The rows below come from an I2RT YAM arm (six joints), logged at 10 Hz.
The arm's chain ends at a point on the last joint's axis. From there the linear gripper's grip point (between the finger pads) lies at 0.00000 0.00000 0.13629 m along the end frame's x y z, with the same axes.
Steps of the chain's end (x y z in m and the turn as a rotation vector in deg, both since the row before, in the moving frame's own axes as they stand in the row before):
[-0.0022 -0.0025 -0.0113 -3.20 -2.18 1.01]
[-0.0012 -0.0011 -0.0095 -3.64 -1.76 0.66]
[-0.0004 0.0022 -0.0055 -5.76 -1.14 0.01]
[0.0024 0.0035 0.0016 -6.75 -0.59 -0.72]
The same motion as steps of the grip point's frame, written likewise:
[-0.0074 0.0051 -0.0116 -3.20 -2.18 1.01]
[-0.0054 0.0075 -0.0098 -3.64 -1.76 0.66]
[-0.0031 0.0159 -0.0062 -5.76 -1.14 0.01]
[0.0011 0.0195 0.0006 -6.75 -0.59 -0.72]

